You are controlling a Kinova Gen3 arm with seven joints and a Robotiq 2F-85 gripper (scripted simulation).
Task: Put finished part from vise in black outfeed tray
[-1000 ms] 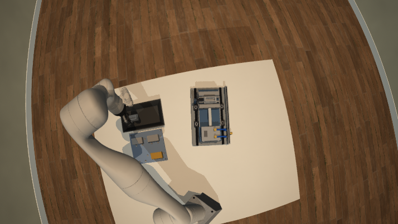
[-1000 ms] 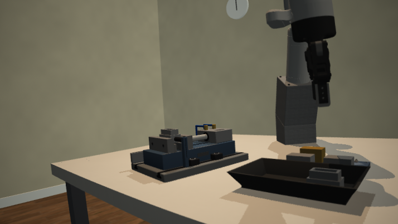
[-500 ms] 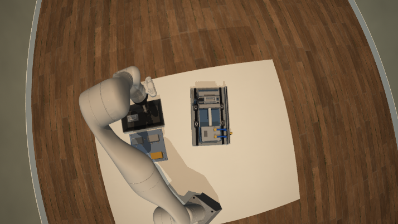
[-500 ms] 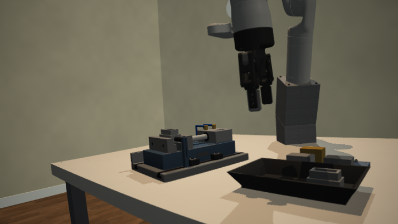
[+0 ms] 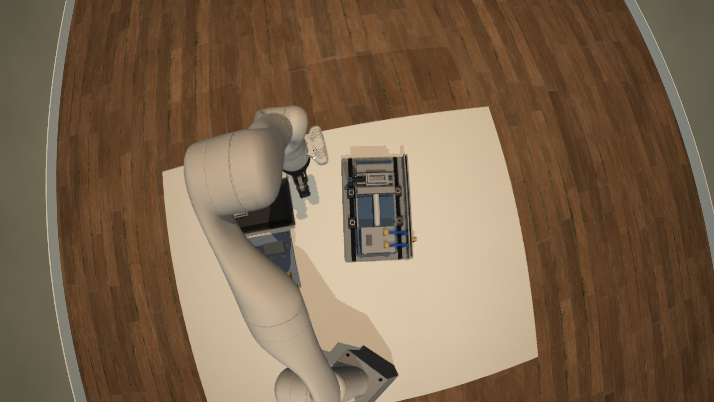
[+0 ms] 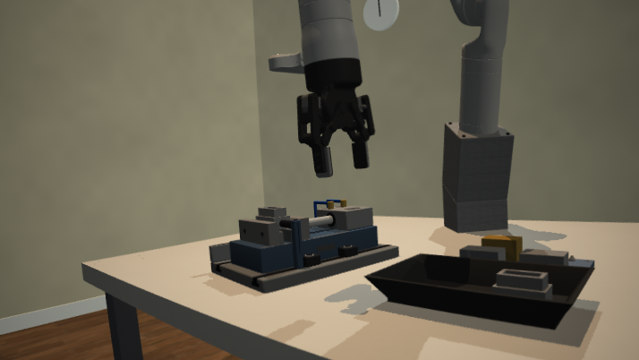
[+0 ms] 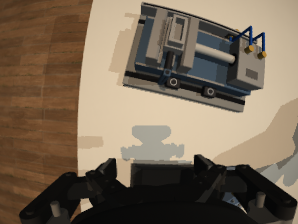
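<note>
Right now my hand is 11 cm past the rod, 18 cm to the left of it and 10 cm above it. The rest, counted from my hand: yellow block (26 cm behind, 11 cm to the left, 15 cm below); then fixture plate (21 cm behind, 16 cm to the left, 17 cm below); then blue vise (9 cm behind, 19 cm to the right, 14 cm below).
</note>
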